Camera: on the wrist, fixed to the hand. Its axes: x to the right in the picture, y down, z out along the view.
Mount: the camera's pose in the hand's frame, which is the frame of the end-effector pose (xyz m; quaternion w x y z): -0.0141 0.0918 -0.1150 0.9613 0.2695 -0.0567 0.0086
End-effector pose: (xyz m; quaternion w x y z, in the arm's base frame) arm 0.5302 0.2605 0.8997 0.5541 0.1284 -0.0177 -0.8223
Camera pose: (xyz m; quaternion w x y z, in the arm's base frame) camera 0.6450 0.2511 0.8070 0.5041 0.2260 -0.2711 -0.7882
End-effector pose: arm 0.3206 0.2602 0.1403 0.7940 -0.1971 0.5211 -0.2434
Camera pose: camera 0.2263 0.3355 0.0550 0.8480 0.0152 0.3920 -0.3564
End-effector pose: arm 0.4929 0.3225 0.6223 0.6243 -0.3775 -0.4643 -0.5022
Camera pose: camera 0.6048 0.2379 0.5757 0.6799 -0.2271 -0.6138 -0.3309
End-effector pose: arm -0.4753 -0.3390 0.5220 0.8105 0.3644 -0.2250 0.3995
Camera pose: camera -0.5495 -0.2191 0.4777 0.6648 0.5895 -0.1577 0.4310
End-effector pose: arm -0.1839 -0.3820 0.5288 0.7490 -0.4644 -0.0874 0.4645
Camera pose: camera -0.1835 -0.4510 0.3981 0.8362 -0.2190 0.0027 0.5028
